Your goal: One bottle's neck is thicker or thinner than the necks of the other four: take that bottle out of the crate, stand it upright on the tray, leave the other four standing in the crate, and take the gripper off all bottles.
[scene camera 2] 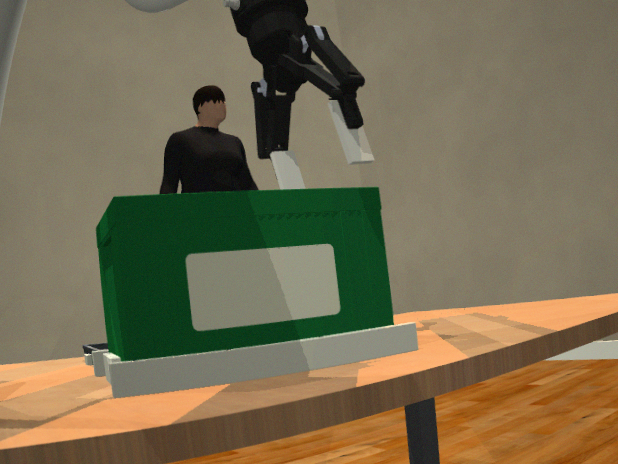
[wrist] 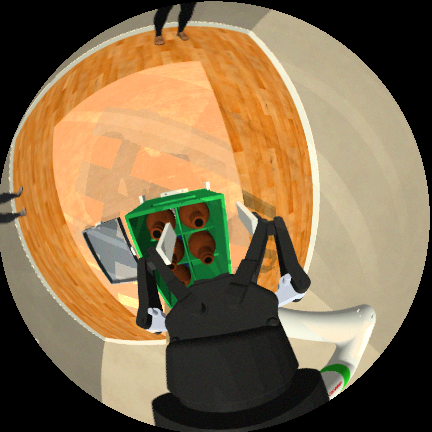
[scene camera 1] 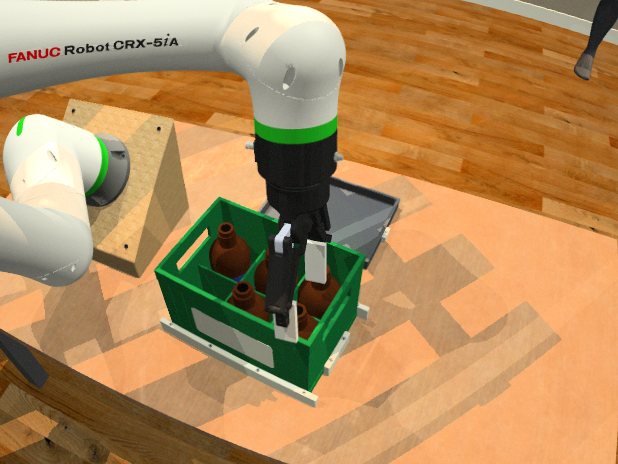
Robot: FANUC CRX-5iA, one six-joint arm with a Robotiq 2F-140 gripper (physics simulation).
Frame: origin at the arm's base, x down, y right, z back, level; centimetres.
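Seen in the pictures: gripper, fingertip midpoint: (scene camera 2: 327,185) (wrist: 203,219) (scene camera 1: 302,308); arm's base at its link origin: (scene camera 1: 100,170).
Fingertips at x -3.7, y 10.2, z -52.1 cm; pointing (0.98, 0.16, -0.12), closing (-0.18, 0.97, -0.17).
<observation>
Offsets run from my fingertips to a thing's top centre. "spot": to the spot under its first point.
Five brown bottles stand in the green crate {dx +1.1, dy -4.6, dz +10.2 cm} (scene camera 1: 292,360) (scene camera 2: 150,280) (wrist: 222,215): back-left {dx +2.3, dy -9.0, dz +19.4 cm} (scene camera 1: 230,260) (wrist: 181,275), back-middle {dx +2.3, dy -8.7, dz +9.8 cm} (scene camera 1: 262,275) (wrist: 176,254), back-right {dx +2.3, dy -9.2, dz +1.7 cm} (scene camera 1: 318,298) (wrist: 159,220), front-middle {dx +2.3, dy -0.2, dz +10.3 cm} (scene camera 1: 243,300) (wrist: 201,242) and front-right {dx +2.3, dy -0.7, dz +1.2 cm} (scene camera 1: 306,327) (wrist: 194,215) in scene camera 1. Fingers partly hide the middle and right bottles; I cannot tell which neck differs. The crate walls hide the bottles in scene camera 2. My gripper (scene camera 1: 301,294) (scene camera 2: 325,167) (wrist: 203,219) is open, empty, above the crate's right part. The dark grey tray (scene camera 1: 357,210) (scene camera 2: 95,346) (wrist: 112,252) lies behind the crate and holds no bottle.
Pale strips {spot: dx +15.7, dy +5.6, dz +8.5 cm} (scene camera 1: 240,363) (scene camera 2: 265,357) line the crate's foot. A wooden wedge block (scene camera 1: 165,200) carries the arm's base left of the crate. Green dividers split the crate, and its front-left compartment holds no bottle. A person (scene camera 2: 205,160) stands beyond the table.
</observation>
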